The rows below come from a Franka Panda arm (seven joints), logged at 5 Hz.
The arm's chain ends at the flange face. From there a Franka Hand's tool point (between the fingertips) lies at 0.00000 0.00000 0.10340 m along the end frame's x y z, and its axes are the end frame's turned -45 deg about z.
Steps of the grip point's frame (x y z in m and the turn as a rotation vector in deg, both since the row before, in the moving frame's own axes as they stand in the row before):
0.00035, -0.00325, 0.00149, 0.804, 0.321, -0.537
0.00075, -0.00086, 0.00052, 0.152, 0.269, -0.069
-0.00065, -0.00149, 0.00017, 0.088, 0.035, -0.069
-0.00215, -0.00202, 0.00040, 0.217, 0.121, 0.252
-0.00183, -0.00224, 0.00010, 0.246, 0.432, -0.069
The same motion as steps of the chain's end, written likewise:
-0.00143, -0.00111, 0.00150, 0.795, -0.342, -0.537
-0.00023, -0.00060, 0.00052, 0.298, 0.083, -0.069
-0.00145, -0.00044, 0.00017, 0.087, -0.037, -0.069
-0.00283, 0.00052, 0.00040, 0.239, -0.068, 0.252
-0.00311, 0.00058, 0.00010, 0.479, 0.132, -0.069

